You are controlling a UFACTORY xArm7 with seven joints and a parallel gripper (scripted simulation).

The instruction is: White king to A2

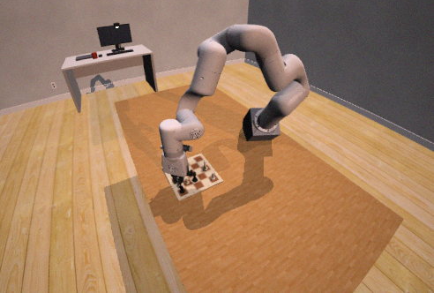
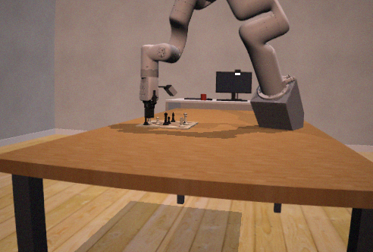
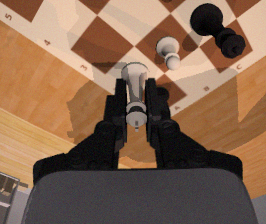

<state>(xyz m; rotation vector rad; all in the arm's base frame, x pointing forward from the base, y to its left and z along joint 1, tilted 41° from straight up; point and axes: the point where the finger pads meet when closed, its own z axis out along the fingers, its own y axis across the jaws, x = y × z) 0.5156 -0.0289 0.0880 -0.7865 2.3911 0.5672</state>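
Right now my hand is 10 mm above the white king. Also, from my hand: chessboard: 80 mm behind, 50 mm below, 40 mm to the right; white pawn: 40 mm behind, 30 mm below; black piece: 30 mm to the left, 30 mm below.
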